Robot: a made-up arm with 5 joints. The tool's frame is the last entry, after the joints.
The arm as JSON. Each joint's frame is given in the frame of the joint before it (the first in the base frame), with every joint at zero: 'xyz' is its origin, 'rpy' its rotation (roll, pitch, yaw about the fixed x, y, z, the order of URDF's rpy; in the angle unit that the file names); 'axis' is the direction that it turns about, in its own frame. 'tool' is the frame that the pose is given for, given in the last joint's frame.
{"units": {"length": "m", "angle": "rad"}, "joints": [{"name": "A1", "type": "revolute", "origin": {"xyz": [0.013, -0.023, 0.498], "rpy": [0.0, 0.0, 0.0]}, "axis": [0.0, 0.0, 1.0]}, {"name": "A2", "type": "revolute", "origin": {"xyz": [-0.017, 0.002, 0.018], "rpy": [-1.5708, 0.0, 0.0]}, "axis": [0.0, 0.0, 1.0]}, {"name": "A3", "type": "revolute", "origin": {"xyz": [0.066, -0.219, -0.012], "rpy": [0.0, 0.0, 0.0]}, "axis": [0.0, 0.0, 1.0]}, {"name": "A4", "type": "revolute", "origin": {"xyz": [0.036, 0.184, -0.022], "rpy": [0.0, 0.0, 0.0]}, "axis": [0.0, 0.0, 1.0]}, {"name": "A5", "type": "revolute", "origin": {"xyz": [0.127, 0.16, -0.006], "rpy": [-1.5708, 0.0, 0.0]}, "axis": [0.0, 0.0, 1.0]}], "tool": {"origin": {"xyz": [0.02, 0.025, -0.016], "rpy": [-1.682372, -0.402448, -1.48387]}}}
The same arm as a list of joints. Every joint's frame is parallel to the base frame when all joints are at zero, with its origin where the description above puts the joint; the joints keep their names.
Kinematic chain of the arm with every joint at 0, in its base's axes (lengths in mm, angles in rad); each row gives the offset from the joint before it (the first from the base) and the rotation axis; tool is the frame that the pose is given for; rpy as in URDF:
A1: xyz 13 -23 498 axis +z
A2: xyz -17 2 18 axis +y
A3: xyz 66 -12 219 axis +y
A4: xyz 36 -22 -184 axis +y
A5: xyz 127 -6 -160 axis -z
tool: xyz 20 -25 16 rpy 1.4592 0.4025 1.4839

